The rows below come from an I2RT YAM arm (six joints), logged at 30 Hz.
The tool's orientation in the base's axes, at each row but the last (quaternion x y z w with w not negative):
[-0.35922 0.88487 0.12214 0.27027]
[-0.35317 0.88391 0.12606 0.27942]
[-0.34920 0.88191 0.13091 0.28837]
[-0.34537 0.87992 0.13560 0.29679]
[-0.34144 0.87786 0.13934 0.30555]
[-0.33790 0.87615 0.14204 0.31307]
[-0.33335 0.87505 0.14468 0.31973]
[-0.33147 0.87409 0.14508 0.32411]
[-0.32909 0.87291 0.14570 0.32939]
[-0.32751 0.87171 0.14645 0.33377]
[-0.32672 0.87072 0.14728 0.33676]
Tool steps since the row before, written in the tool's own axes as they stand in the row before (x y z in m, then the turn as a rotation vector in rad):
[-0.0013 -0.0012 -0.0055 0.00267 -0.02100 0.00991]
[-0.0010 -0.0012 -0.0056 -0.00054 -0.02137 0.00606]
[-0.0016 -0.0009 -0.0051 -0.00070 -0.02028 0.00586]
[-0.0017 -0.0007 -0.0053 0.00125 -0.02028 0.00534]
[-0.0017 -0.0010 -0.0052 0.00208 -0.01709 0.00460]
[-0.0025 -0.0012 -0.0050 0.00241 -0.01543 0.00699]
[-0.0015 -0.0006 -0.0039 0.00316 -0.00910 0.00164]
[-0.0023 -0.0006 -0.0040 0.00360 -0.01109 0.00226]
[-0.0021 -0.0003 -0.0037 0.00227 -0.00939 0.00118]
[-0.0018 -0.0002 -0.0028 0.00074 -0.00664 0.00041]
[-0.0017 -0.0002 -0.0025 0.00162 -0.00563 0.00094]
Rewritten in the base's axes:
[-0.0005 -0.0024 0.0052 0.01702 -0.01241 -0.01014]
[-0.0008 -0.0027 0.0051 0.01762 -0.01251 -0.00515]
[-0.0006 -0.0020 0.0050 0.01688 -0.01173 -0.00486]
[-0.0008 -0.0020 0.0052 0.01552 -0.01299 -0.00565]
[-0.0006 -0.0022 0.0051 0.01252 -0.01143 -0.00549]
[0.0000 -0.0019 0.0054 0.01228 -0.00928 -0.00747]
[-0.0005 -0.0015 0.0039 0.00510 -0.00748 -0.00367]
[-0.0002 -0.0012 0.0045 0.00648 -0.00887 -0.00451]
[-0.0004 -0.0010 0.0041 0.00558 -0.00749 -0.00275]
[-0.0002 -0.0006 0.0033 0.00422 -0.00509 -0.00105]
[-0.0001 -0.0005 0.0030 0.00332 -0.00450 -0.00200]

